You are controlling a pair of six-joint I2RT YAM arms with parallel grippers.
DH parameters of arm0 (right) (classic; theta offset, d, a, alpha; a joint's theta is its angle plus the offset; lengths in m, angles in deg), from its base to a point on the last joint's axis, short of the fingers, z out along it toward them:
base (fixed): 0 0 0 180
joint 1: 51.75 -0.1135 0.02 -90
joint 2: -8.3 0 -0.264 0
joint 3: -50.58 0 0.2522 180
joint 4: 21.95 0 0.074 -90
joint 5: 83.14 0 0 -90
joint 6: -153.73 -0.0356 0 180
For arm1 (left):
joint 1: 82.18 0.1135 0.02 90
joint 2: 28.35 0 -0.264 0
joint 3: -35.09 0 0.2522 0
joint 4: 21.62 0 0.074 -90
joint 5: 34.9 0 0 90
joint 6: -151.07 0.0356 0 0
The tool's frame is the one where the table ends.
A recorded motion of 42 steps. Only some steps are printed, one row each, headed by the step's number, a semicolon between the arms.
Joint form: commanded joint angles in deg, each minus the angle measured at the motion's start. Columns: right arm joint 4, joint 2, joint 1, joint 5, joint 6, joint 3; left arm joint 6, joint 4, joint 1, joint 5, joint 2, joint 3.
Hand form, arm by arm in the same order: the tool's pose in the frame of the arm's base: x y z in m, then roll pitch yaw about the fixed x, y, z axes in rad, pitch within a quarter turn. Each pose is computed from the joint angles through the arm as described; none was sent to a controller.
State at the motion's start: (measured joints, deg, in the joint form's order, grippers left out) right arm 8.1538 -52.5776 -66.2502 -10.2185 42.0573 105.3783; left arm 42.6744 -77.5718 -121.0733 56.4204 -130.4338 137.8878
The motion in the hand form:
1: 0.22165 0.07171 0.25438 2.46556 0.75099 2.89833; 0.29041 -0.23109 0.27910 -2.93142 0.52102 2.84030
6: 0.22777 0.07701 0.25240 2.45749 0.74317 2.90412; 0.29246 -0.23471 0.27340 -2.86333 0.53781 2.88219
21: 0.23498 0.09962 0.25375 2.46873 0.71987 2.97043; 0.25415 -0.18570 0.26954 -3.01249 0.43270 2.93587
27: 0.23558 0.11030 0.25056 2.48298 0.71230 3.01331; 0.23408 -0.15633 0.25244 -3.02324 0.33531 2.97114
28: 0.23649 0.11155 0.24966 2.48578 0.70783 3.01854; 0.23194 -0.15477 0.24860 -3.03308 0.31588 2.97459
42: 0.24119 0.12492 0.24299 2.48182 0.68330 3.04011; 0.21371 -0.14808 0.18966 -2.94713 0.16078 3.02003
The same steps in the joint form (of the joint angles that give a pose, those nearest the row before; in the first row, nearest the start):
1: 0.15 -0.89 -0.94 0.57 -0.29 0.73; 0.16 -1.58 0.49 -2.41 3.17 -4.39
6: -1.19 -2.92 -1.74 0.39 -0.82 1.35; -1.74 2.48 0.44 -4.45 3.06 -6.10
21: -1.06 -6.88 -6.28 1.17 -1.77 4.31; -3.97 -6.36 2.37 1.95 13.09 -15.88
27: -1.42 -8.38 -8.49 1.59 -1.70 4.74; -4.35 -9.04 4.97 0.17 18.14 -23.58
28: -1.41 -8.82 -8.66 1.56 -1.71 4.91; -4.69 -9.59 4.97 0.32 18.17 -24.30
42: -2.93 -11.80 -10.88 1.66 -2.95 5.59; -8.34 -2.28 4.97 -7.12 17.33 -36.59

